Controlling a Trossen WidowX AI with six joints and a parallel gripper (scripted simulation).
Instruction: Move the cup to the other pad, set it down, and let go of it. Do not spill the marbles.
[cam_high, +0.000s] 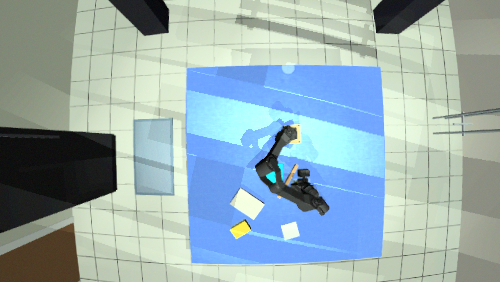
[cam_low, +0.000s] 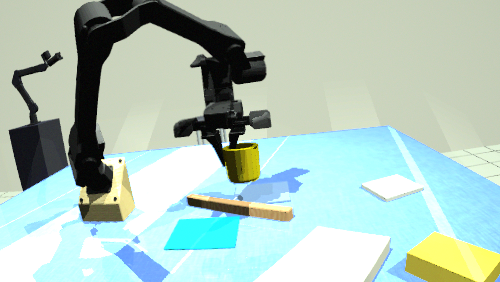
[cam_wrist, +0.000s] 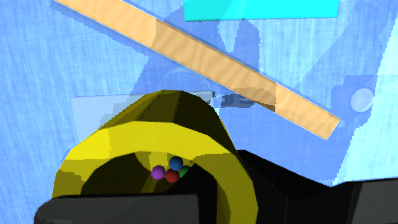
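Right now my gripper tip is 13 cm to the left of the bright cyan pad, 9 cm above it and 4 cm past it. Also, from my gripper tip: pale blue pad: 9 cm below, 6 cm ahead, 4 cm to the left; then wooden bar: 8 cm below, 5 cm to the right, 1 cm ahead; then yellow cup: 2 cm ahead.
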